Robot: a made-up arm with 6 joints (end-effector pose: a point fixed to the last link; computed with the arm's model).
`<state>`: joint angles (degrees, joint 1 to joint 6).
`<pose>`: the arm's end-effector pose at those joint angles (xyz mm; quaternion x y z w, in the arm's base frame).
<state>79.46 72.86 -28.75 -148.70 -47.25 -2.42</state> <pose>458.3 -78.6 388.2 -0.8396 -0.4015 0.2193 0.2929</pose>
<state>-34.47 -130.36 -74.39 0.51 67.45 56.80</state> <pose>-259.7 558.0 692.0 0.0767 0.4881 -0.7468 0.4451</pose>
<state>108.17 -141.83 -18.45 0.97 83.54 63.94</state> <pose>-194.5 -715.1 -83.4 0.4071 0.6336 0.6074 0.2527</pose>
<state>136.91 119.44 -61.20 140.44 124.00 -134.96</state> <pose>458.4 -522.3 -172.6 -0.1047 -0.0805 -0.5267 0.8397</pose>
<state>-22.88 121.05 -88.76 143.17 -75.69 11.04</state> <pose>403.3 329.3 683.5 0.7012 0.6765 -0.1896 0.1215</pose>
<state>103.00 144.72 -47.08 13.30 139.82 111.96</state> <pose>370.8 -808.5 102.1 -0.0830 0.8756 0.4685 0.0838</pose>
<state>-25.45 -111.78 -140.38 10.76 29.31 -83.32</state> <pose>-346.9 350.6 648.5 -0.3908 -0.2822 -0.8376 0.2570</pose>
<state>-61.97 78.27 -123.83 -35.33 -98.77 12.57</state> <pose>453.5 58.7 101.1 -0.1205 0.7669 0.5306 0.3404</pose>
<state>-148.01 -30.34 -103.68 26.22 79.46 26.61</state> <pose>-41.4 -164.1 141.2 -0.3504 -0.4685 0.1698 0.7930</pose>
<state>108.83 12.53 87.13 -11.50 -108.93 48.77</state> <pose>-40.1 -197.6 319.9 0.2372 0.9489 0.1415 0.1526</pose>
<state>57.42 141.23 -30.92 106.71 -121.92 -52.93</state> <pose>392.1 -570.3 628.9 -0.5285 -0.4259 -0.2880 0.6755</pose>
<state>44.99 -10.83 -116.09 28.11 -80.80 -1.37</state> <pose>-106.4 226.6 281.8 0.7557 -0.0162 0.6102 0.2371</pose>
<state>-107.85 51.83 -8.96 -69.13 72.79 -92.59</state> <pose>145.8 20.8 178.7 0.0801 0.7605 -0.4261 0.4834</pose>
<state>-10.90 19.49 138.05 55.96 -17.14 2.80</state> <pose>148.7 118.4 388.4 -0.8590 0.4259 -0.1613 0.2339</pose>
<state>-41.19 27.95 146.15 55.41 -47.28 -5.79</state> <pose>149.6 239.8 263.7 0.7954 -0.3113 0.5135 0.0815</pose>
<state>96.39 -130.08 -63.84 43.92 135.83 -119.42</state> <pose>-243.9 -815.1 157.5 -0.2260 -0.3758 -0.7235 0.5331</pose>
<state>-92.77 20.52 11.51 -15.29 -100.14 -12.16</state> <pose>28.0 -55.8 286.4 -0.5651 0.2557 -0.4974 0.6066</pose>
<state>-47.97 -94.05 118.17 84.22 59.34 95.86</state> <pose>12.2 241.4 455.2 0.2106 -0.7834 -0.3172 0.4913</pose>
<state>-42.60 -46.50 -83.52 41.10 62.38 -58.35</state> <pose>-191.4 2.1 260.3 0.1560 -0.7809 -0.3295 0.5072</pose>
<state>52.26 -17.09 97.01 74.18 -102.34 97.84</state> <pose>46.4 90.9 446.6 0.6070 -0.5878 0.3889 0.3671</pose>
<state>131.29 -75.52 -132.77 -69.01 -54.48 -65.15</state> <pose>-319.7 -483.3 134.0 -0.1638 -0.8746 -0.2793 0.3609</pose>
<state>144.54 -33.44 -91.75 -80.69 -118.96 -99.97</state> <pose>-309.8 -217.3 278.7 -0.4059 -0.6898 -0.4633 0.3805</pose>
